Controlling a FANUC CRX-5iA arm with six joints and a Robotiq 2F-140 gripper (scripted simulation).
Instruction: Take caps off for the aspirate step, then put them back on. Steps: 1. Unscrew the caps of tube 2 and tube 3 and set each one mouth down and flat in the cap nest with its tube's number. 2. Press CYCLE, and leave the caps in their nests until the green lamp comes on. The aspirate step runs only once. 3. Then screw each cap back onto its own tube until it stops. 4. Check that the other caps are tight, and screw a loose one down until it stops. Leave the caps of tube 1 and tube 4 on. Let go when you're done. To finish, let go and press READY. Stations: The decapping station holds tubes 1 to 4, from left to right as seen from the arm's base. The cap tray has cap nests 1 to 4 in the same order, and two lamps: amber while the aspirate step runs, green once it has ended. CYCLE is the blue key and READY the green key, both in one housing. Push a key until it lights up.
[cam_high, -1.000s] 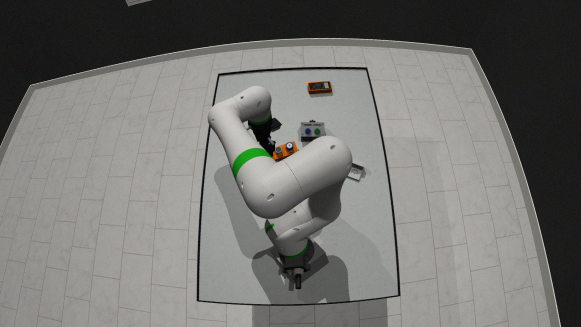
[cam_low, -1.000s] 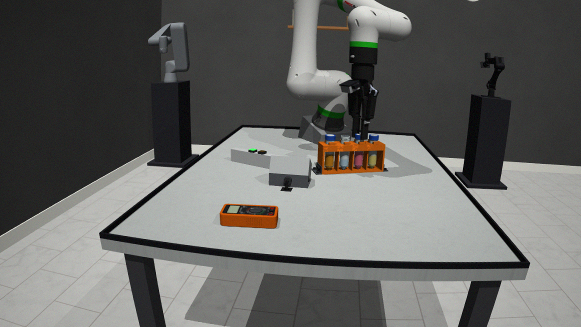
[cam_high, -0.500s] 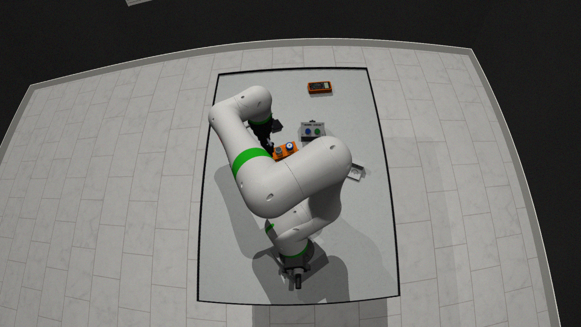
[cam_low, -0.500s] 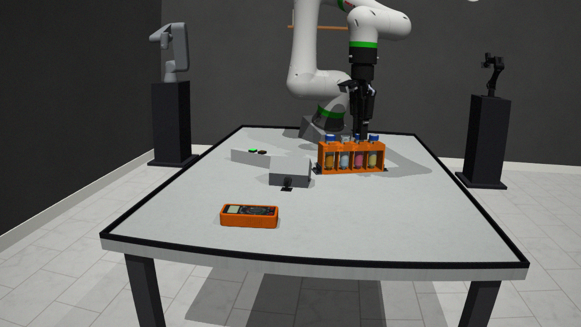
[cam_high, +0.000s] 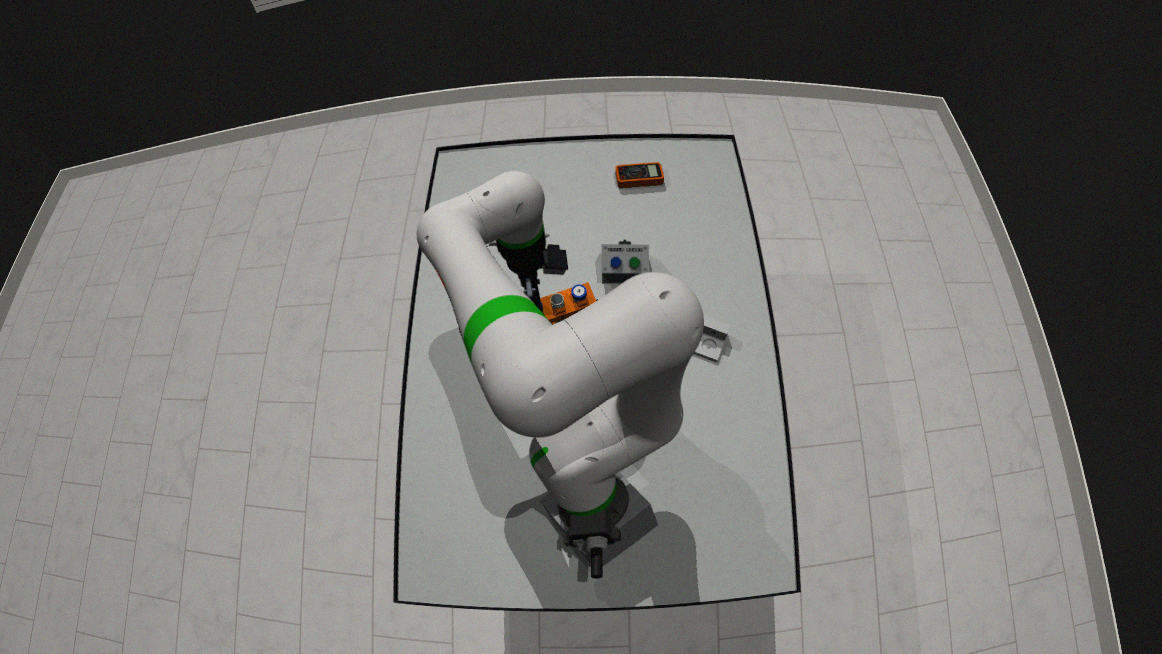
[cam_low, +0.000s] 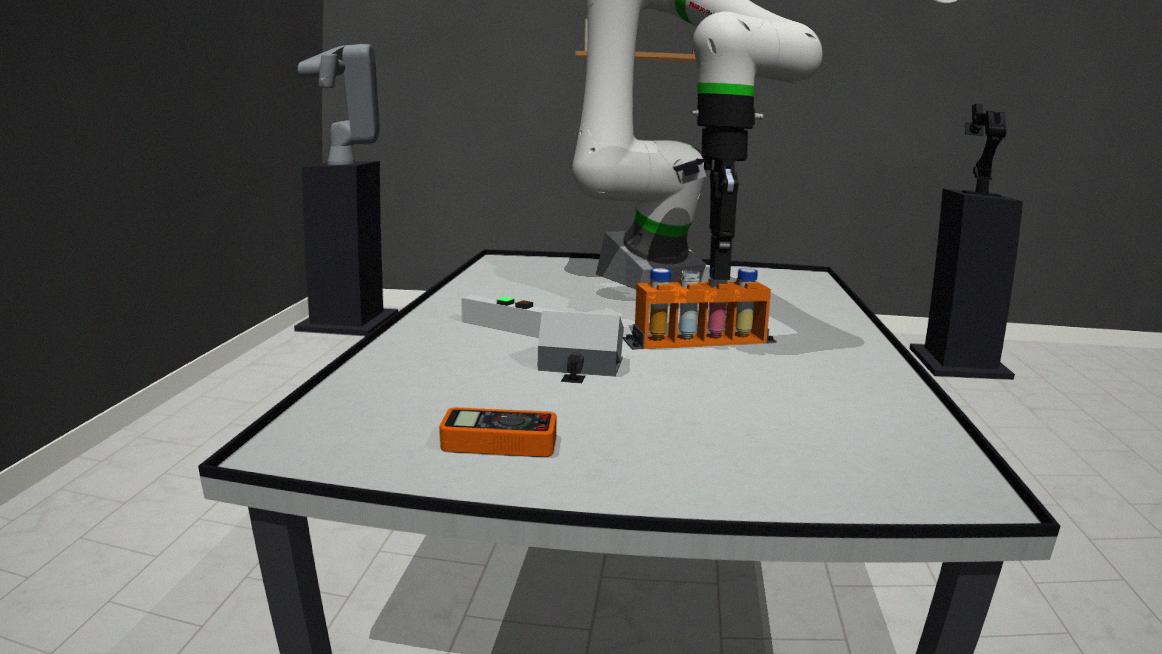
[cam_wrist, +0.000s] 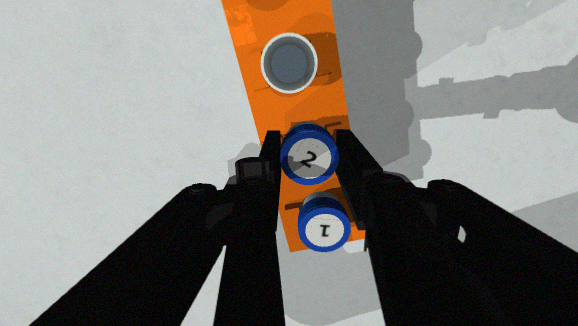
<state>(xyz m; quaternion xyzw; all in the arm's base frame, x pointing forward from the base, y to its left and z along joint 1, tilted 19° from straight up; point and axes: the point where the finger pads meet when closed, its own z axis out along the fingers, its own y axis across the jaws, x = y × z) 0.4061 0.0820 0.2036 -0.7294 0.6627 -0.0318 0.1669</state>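
My hand is 3 cm above the cap 2. Round my hand: blue key: 14 cm ahead, 19 cm to the right, 8 cm below; then cap 1: 2 cm behind, 5 cm to the left, 3 cm below; then cap 4: 3 cm ahead, 10 cm to the right, 3 cm below.
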